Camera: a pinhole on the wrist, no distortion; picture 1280 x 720 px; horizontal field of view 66.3 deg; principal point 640.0 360.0 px. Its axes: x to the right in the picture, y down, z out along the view. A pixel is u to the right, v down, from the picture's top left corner.
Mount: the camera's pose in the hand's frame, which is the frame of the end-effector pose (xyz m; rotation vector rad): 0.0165 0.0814 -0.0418 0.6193 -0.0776 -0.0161
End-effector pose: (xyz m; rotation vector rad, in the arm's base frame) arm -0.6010 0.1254 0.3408 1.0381 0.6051 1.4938
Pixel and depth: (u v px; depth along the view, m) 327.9 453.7 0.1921
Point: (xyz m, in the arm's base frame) -0.4939 0.0490 0.3714
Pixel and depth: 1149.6 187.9 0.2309
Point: -0.4371 0.2346 0.3588
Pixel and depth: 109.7 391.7 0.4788
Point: -0.2370 -0.1681 0.2807
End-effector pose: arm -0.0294 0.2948 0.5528 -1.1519 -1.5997 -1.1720
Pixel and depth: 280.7 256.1 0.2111
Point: -0.0758 0.3791 0.4424
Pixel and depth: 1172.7 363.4 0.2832
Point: -0.1692 0.5042 0.6292
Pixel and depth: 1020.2 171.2 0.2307
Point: -0.1516 0.4206 0.5882
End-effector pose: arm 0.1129 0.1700 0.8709 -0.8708 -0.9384 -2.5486
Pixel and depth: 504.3 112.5 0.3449
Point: 0.1537 0.4354 0.8550
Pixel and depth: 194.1 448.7 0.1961
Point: 0.2281 0.2664 0.8824
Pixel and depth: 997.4 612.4 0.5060
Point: 0.1389 0.5477 1.1932
